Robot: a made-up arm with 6 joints.
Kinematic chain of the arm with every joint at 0, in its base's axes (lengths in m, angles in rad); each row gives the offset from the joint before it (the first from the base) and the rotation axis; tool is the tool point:
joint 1: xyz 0 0 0.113 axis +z
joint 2: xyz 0 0 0 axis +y
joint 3: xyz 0 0 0.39 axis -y
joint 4: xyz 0 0 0 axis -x
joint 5: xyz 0.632 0 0 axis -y
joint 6: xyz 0 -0.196 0 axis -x
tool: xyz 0 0 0
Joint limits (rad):
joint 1: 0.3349..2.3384
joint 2: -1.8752..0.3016
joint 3: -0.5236..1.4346
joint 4: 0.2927..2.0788
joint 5: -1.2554..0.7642
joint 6: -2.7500..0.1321
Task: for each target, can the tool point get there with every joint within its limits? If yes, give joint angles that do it. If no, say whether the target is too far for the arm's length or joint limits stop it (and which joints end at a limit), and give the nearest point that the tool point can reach.
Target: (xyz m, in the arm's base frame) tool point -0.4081 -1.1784 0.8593
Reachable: no: too far | nearest point -0.2953 -0.8527 0.6531 | short by 0.402 m
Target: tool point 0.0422 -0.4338 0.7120
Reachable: yes | joints 1.2465 -1.6687 -0.2110 0.4288 0.3939 -2.1530
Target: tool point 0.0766 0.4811 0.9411
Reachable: yes | joints 1.7322 -0.0232 0.5340 0.6754 0.4281 -0.2758
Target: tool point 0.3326 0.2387 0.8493
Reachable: yes | joints 0.8408 -0.3674 -0.0334 1.1016 0.1112 -0.5830
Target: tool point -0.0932 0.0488 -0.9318
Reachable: no: joint limits stop it (at a limit: joint 1, joint 2, joint 3) | nearest point -0.9141 -0.3017 -0.3023 | short by 1.092 m
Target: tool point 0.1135 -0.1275 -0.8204
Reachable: no: joint limits stop it (at a limit: joint 2, joint 3) | nearest point 0.6399 -0.7188 -0.3029 | short by 0.946 m
